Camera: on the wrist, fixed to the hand. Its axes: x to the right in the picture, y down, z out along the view.
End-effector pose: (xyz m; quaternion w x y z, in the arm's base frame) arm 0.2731 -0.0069 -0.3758 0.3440 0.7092 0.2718 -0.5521
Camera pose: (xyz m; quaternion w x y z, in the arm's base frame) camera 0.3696 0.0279 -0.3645 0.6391 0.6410 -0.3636 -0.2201
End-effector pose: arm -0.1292 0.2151 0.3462 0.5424 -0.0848 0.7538 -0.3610
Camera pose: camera -0.1960 0.2873 0.3151 0.7127 0.4541 0.5209 0.1206
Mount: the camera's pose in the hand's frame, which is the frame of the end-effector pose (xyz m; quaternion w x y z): 0.0126 0.0545 -0.0867 0.6972 0.0278 -0.1010 0.7092
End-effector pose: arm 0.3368 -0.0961 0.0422 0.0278 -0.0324 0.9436 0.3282
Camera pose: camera 0.3172 -0.1079 0.1428 0.1172 -0.6806 -0.6872 -0.2256
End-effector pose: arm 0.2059 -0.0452 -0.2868 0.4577 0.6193 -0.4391 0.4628
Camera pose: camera 0.1407 0.0270 -0.2525 0.0707 -0.1798 0.7787 -0.5969
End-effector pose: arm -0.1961 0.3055 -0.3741 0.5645 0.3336 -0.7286 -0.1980
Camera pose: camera -0.1294 0.3423 -0.3045 0.4511 -0.2884 -0.8071 0.2489
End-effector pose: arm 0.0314 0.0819 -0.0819 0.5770 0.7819 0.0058 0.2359
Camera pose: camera -0.0043 0.1452 -0.0087 0.2138 0.5891 -0.6022 0.4945
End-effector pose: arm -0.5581 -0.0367 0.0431 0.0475 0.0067 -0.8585 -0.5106
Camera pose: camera -0.5610 -0.0873 0.1330 0.3083 -0.6544 -0.6223 -0.2991
